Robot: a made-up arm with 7 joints. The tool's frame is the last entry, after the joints. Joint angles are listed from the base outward. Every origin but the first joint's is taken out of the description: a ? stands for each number. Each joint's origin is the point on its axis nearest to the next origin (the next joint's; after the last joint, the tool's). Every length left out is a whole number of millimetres.
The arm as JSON. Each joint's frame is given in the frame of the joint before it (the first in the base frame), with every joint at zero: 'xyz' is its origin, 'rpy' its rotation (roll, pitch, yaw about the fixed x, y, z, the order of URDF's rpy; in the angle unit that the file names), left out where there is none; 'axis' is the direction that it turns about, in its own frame. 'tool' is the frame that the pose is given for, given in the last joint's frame.
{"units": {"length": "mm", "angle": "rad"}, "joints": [
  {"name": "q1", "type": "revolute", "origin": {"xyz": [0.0, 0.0, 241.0], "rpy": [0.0, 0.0, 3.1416]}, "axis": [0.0, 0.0, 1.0]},
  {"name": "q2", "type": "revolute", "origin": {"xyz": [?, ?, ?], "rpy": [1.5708, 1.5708, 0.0]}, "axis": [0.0, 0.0, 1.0]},
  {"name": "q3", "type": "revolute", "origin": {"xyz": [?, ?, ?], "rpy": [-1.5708, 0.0, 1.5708]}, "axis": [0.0, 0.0, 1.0]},
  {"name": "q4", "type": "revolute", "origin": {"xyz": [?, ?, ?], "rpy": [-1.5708, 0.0, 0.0]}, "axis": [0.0, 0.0, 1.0]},
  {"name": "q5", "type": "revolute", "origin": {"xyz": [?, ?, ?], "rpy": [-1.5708, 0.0, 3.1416]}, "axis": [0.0, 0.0, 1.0]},
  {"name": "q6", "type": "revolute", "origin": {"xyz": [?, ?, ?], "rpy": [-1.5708, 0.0, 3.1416]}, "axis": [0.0, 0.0, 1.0]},
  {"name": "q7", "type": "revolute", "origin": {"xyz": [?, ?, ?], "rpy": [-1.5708, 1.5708, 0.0]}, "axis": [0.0, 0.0, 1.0]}
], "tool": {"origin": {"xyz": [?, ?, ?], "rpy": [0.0, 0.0, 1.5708]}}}
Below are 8 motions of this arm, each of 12 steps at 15 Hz.
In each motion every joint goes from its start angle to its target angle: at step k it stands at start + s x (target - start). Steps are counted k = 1, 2, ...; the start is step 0. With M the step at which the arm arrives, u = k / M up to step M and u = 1 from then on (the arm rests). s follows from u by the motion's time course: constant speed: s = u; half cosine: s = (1 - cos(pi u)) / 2; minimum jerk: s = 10 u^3 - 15 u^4 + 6 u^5.
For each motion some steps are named. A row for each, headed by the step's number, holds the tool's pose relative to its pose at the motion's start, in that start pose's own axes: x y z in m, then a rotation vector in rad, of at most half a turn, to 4 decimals.
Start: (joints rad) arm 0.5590 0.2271 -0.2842 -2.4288 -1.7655 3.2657 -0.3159
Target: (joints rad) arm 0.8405 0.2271 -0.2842 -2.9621 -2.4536 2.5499 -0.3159
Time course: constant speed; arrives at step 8
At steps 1, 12:
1: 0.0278 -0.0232 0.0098 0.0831 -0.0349 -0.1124
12: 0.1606 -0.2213 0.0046 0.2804 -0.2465 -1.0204

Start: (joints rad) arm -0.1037 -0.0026 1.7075 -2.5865 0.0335 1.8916 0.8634
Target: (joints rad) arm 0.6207 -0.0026 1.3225 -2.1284 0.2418 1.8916 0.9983
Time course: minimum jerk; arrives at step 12
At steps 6, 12:
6: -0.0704 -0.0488 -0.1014 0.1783 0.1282 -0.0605
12: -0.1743 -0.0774 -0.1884 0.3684 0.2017 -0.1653

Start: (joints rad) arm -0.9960 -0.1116 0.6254 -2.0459 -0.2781 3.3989 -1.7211
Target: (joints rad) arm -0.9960 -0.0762 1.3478 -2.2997 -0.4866 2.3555 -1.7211
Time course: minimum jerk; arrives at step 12
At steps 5, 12:
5: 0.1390 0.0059 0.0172 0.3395 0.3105 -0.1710
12: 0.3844 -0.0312 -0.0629 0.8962 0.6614 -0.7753

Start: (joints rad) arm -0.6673 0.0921 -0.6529 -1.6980 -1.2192 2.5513 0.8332
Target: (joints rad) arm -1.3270 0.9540 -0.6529 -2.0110 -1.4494 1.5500 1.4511
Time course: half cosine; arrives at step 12
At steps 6, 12:
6: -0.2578 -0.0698 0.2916 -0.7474 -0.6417 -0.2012
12: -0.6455 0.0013 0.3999 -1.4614 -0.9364 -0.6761

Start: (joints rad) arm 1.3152 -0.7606 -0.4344 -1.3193 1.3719 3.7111 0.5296
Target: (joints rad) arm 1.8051 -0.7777 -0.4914 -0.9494 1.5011 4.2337 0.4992
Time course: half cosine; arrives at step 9
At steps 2, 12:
2: 0.0043 -0.0045 0.0058 0.0156 0.0410 0.0640
12: 0.0575 -0.0153 0.0625 -0.0048 0.4641 0.5162

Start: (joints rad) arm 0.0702 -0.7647 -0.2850 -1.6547 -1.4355 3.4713 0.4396
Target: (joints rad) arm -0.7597 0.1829 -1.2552 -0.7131 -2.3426 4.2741 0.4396
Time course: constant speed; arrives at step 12
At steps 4, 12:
4: -0.1244 0.0677 0.0349 0.0662 -0.3338 -0.5805
12: -0.2151 0.1650 0.0069 1.0178 -1.5165 -1.3072

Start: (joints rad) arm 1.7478 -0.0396 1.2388 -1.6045 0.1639 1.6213 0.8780
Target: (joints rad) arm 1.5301 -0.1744 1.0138 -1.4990 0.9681 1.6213 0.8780
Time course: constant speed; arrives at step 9
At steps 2, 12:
2: 0.0230 0.0292 -0.0222 0.1365 -0.0779 0.0955
12: 0.0666 0.1416 -0.1035 0.6816 -0.2572 0.3327

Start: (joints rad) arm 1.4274 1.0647 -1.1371 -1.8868 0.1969 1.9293 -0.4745
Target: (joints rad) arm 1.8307 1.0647 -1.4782 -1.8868 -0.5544 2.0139 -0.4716
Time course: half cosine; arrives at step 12
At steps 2, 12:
2: -0.0072 -0.0056 -0.0130 -0.0629 0.0003 -0.0119
12: -0.1450 -0.0951 -0.1722 -0.9037 -0.0202 -0.0946

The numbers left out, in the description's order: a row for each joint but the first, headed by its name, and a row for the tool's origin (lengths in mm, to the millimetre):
q2: 0.0 0.0 0.0
q3: -473.0 0.0 0.0
q4: -97.0 0.0 0.0
q5: 86.0 -400.0 0.0
q6: 0.0 0.0 0.0
q7: -65.0 0.0 0.0
tool: 0.0 0.0 0.0

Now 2 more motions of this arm.
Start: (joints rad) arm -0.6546 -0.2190 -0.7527 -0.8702 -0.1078 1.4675 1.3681
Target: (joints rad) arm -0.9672 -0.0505 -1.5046 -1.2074 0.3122 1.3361 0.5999
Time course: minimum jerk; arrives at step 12
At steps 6, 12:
6: 0.1597 0.0407 0.0904 -0.2800 0.0083 0.0196
12: 0.3094 0.1827 0.0895 -0.3823 -0.0730 0.1272

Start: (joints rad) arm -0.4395 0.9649 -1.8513 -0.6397 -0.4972 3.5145 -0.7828
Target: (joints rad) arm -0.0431 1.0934 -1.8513 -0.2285 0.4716 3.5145 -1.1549
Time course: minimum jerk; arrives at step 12
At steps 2, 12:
2: 0.0065 0.0167 -0.0007 -0.0340 0.0034 0.0215
12: 0.1153 0.4265 -0.1743 -0.8162 0.2104 0.7097

